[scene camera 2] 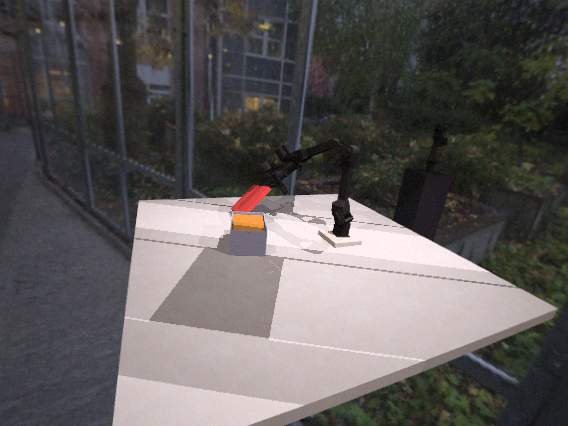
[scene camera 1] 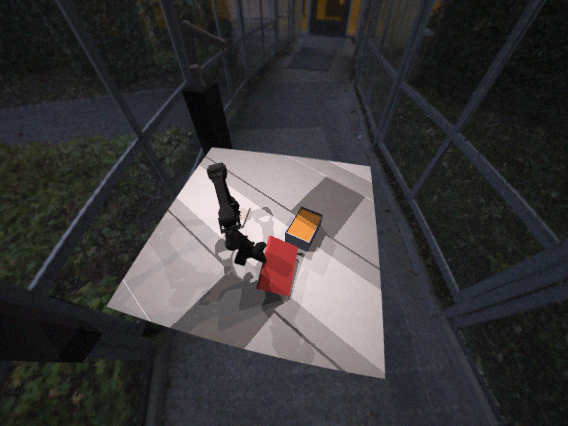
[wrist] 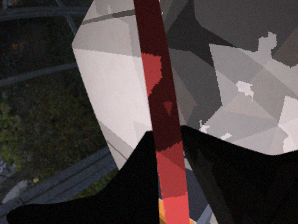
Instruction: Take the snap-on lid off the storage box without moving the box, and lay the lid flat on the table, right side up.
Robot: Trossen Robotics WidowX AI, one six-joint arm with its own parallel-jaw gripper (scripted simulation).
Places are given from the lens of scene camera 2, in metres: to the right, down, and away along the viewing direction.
grey storage box (scene camera 2: 248, 234): -0.13, 0.08, 1.05
